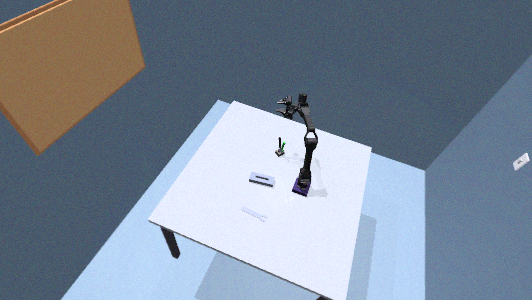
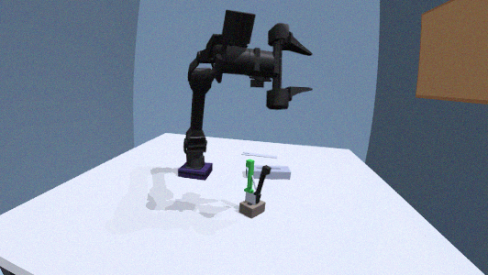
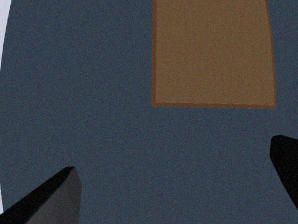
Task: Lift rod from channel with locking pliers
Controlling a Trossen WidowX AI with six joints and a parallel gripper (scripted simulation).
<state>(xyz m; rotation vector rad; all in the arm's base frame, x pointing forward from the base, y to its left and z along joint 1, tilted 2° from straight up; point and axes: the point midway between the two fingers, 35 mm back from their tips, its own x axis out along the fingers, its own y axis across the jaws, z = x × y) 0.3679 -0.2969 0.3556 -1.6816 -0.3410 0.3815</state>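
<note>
Now: gripper tip 12 cm past the thin grey lever, 6 cm to the right of it and 31 cm above it. Also, from my gripper tip: grey channel block (10 cm behind, 36 cm to the left, 39 cm below); brown holster (12 cm behind, 6 cm to the left, 40 cm below); black handle (10 cm behind, 4 cm to the left, 30 cm below).
</note>
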